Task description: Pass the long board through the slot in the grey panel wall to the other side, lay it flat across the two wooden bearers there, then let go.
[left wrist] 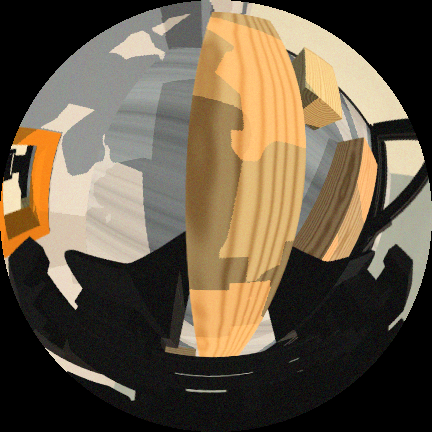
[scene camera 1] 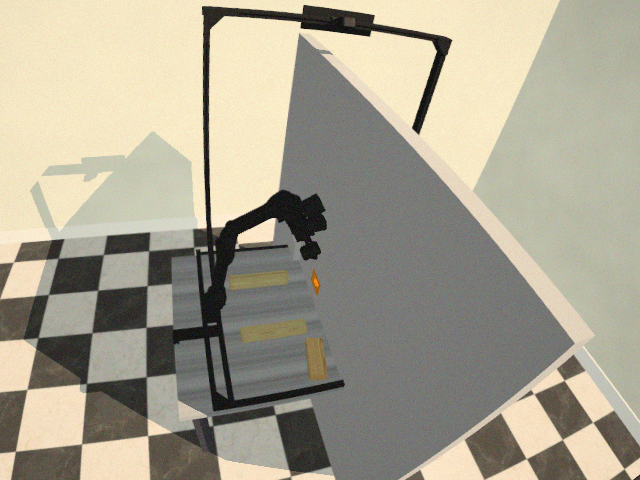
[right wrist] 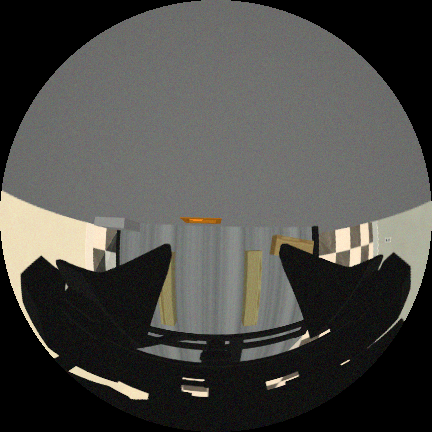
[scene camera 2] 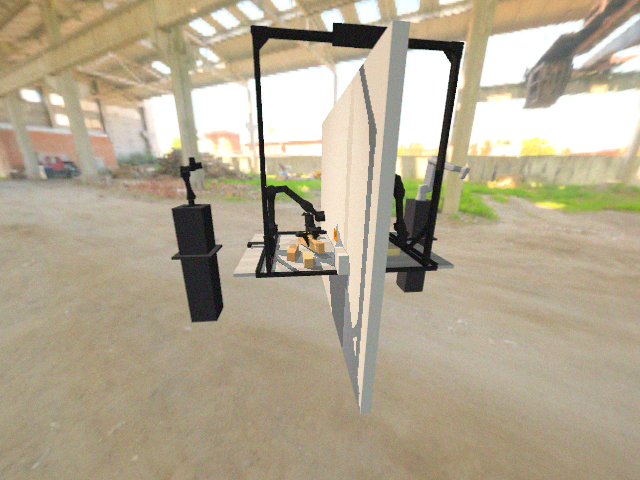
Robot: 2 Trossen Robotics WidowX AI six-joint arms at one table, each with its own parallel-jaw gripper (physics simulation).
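Frame: origin at the left arm's base, x ahead, y left, z up, level; centimetres.
Seen in the pictures: left gripper, fingertip midpoint: [left wrist: 224,232] [scene camera 2: 311,246]; right gripper, fingertip midpoint: [right wrist: 227,250]; right arm's base, link origin: [scene camera 1: 211,316] [right wrist: 215,343] [scene camera 2: 401,243].
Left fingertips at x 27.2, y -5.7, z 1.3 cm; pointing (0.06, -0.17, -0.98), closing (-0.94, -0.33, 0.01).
A point is followed by its place in that frame.
The long board [left wrist: 250,190] runs upright through the middle of the left wrist view. My left gripper [left wrist: 224,232] @[z 1.3, x 27.2, y -5.7 cm] [scene camera 2: 310,238] @[z 1.3, x 27.2, y -5.7 cm] is shut on it, one finger against each side; whether the board touches the table is unclear. The slot has an orange rim [scene camera 1: 314,274] @[z 9.3, x 48.0, y -7.8 cm] [scene camera 2: 334,234] @[z 7.7, x 43.2, y -0.9 cm] [left wrist: 42,185] [right wrist: 212,221] @[z 5.9, x 48.2, y -1.7 cm] in the grey panel wall [scene camera 1: 403,258] @[z 65.1, x 48.2, y 37.2 cm] [scene camera 2: 395,155] @[z 54.1, x 47.7, y -76.0 cm] [right wrist: 215,110] @[z 37.9, x 48.3, y -1.5 cm]. Across the wall, one bearer [scene camera 1: 258,280] @[z 2.3, x 70.1, y -13.8 cm] [right wrist: 170,305] @[z 2.5, x 74.0, y -13.9 cm] and the other bearer [scene camera 1: 273,330] @[z 2.5, x 69.1, y 11.9 cm] [right wrist: 253,287] @[z 2.5, x 67.1, y 10.7 cm] lie side by side, apart. My right gripper [scene camera 1: 310,251] @[z 31.6, x 54.5, y -0.4 cm] [right wrist: 227,250] @[z 31.6, x 54.5, y -0.4 cm] is open and empty, above the table near the wall and slot.
A loose wooden block [scene camera 1: 316,359] @[z 1.9, x 56.1, y 26.8 cm] [right wrist: 297,244] @[z 1.9, x 54.8, y 26.1 cm] lies beside the bearers near the wall. On the board's side, a pale block [left wrist: 320,85] @[z 3.1, x 24.0, y -22.0 cm] and a darker block [left wrist: 335,200] @[z 1.1, x 17.9, y -12.2 cm] lie right of the board in the left wrist view. A black frame [scene camera 1: 206,129] @[z 61.6, x 88.7, y -34.5 cm] [scene camera 2: 260,129] @[z 65.7, x 2.9, y -37.5 cm] surrounds the table.
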